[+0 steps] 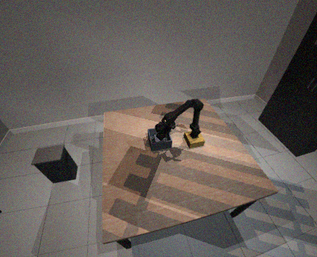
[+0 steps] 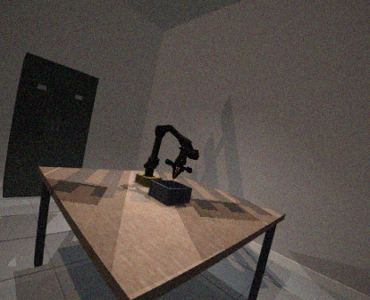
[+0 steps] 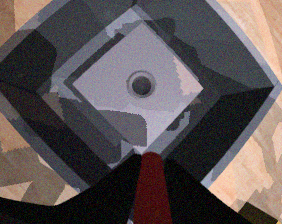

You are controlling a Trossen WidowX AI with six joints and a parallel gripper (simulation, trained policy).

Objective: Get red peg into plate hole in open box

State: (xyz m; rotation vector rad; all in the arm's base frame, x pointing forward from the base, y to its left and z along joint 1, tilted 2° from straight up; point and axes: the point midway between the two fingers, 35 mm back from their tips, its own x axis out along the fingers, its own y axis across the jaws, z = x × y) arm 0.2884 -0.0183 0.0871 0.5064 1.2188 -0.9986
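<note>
The red peg is 10 mm to the left of my gripper tip and 30 mm above it. Round my gripper tip: dark blue-grey box (30 mm ahead, 40 mm to the right, 100 mm below); then plate (30 mm ahead, 40 mm to the right, 80 mm below).
</note>
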